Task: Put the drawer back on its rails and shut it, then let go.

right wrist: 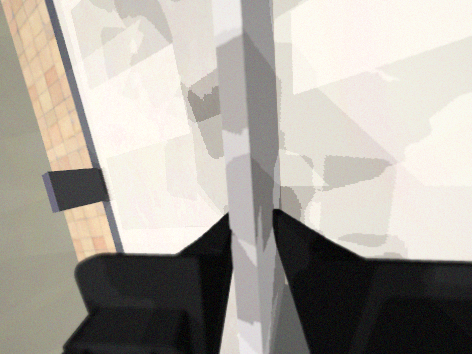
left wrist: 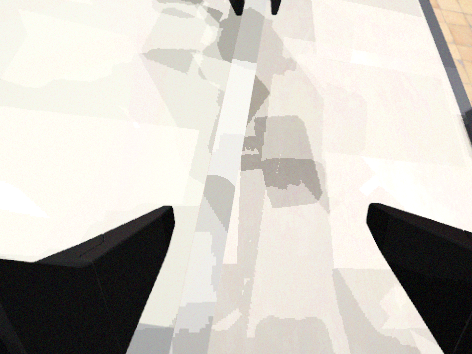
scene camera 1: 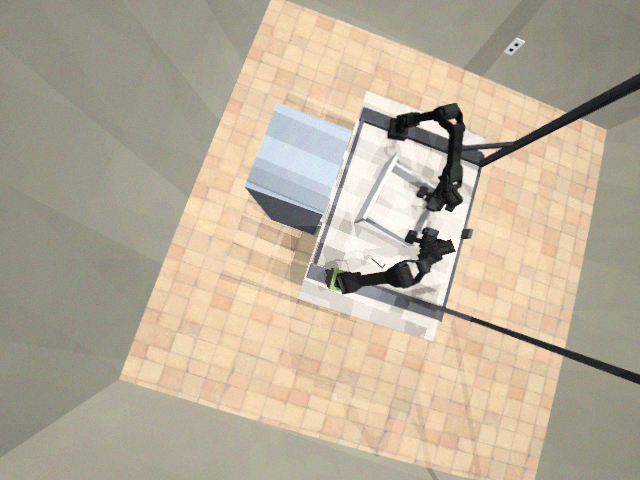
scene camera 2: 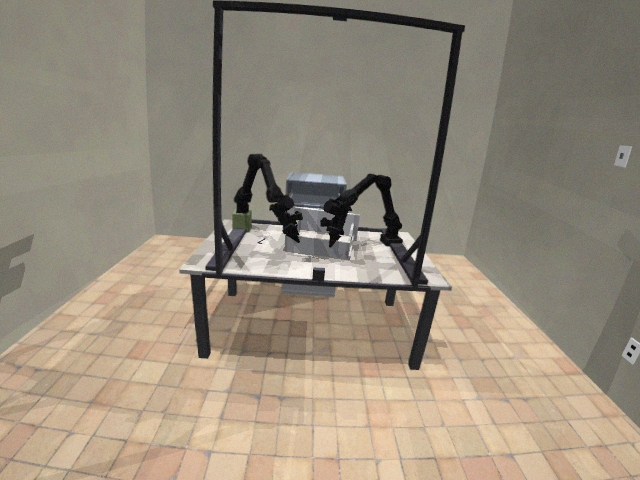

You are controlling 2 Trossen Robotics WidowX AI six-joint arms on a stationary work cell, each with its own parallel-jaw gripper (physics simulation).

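Places are measured from the left arm's base along level axes (x right, y up, z back), in metres.
Where they show: left gripper, fingertip midpoint: [left wrist: 269, 213] [scene camera 2: 299, 240]; right gripper, fingertip midpoint: [right wrist: 254, 214] [scene camera 2: 330, 247]; left arm's base at its link origin: [scene camera 1: 342, 281] [scene camera 2: 242, 212]; right arm's base at its link origin: [scene camera 1: 399, 127] [scene camera 2: 391, 236].
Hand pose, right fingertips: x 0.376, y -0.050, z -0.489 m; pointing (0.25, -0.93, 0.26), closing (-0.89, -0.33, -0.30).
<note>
Things, the pixels of their top centre, and the offset from my right fingertips. Level surfaces: height alone.
- light blue cabinet at its top centre: [scene camera 1: 299, 157] [scene camera 2: 316, 177] dz +0.036, dx -0.704, dy +0.225 m
- white table at its surface level: dy -0.058 m
- green block at its top centre: [scene camera 1: 342, 281] [scene camera 2: 242, 212] dz +0.489, dx -0.376, dy +0.050 m
- small thin bent piece at its top centre: [scene camera 1: 378, 261] [scene camera 2: 263, 240] dz +0.346, dx -0.190, dy -0.053 m
A pale grey drawer [scene camera 1: 379, 190] [scene camera 2: 315, 246] [left wrist: 225, 150] [right wrist: 240, 105] lies upright and open-topped on the table, apart from the light blue cabinet [scene camera 1: 305, 147] [scene camera 2: 316, 181]. Its taller panel faces the cabinet. My right gripper [scene camera 1: 428, 206] [scene camera 2: 331, 243] [right wrist: 254, 214] is shut on the drawer's wall opposite that panel. My left gripper [scene camera 1: 419, 238] [scene camera 2: 296, 240] [left wrist: 269, 213] is open over the same wall, at the other end. In the left wrist view the wall runs between its fingers, nearer the picture-left one. The cabinet's rails do not show clearly.
The cabinet stands beyond the far edge of the white table [scene camera 1: 413, 328] [scene camera 2: 372, 271]. A green block [scene camera 1: 334, 279] [scene camera 2: 241, 220] sits by the left arm's base. A small thin bent piece [scene camera 1: 378, 262] [scene camera 2: 261, 240] lies nearby. Black frame posts [scene camera 2: 217, 139] [scene camera 2: 445, 139] rise at the sides.
</note>
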